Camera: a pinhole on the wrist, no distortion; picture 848 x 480 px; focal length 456.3 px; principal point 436.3 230.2 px. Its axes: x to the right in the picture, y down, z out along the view. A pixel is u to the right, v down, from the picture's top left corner.
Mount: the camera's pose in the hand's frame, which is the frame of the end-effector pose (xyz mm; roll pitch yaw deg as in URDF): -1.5 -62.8 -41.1 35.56 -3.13 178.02
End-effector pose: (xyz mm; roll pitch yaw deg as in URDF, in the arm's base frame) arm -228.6 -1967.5 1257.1 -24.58 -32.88 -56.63
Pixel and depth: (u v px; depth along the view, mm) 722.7 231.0 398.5
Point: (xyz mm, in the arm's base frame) -154.5 -1564.3 1299.7
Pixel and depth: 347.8 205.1 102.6
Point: -213.7 -1960.5 1299.4
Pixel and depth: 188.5 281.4 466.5
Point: 66.4 -1889.1 1626.0
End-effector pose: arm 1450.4 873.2 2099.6 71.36 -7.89 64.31
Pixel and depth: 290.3 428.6 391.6
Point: 1815.3 840.8 2256.9
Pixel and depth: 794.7 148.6 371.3
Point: 1459.0 530.7 2341.3
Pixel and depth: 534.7 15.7 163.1
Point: 1447.0 829.7 2200.9
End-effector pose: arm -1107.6 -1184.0 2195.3 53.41 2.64 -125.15
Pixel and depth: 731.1 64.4 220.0
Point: -1036.9 -1085.1 2368.2
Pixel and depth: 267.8 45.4 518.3
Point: -1214.5 -1406.7 2654.9
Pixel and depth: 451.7 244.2 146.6
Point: -1155.0 -1157.9 2258.3
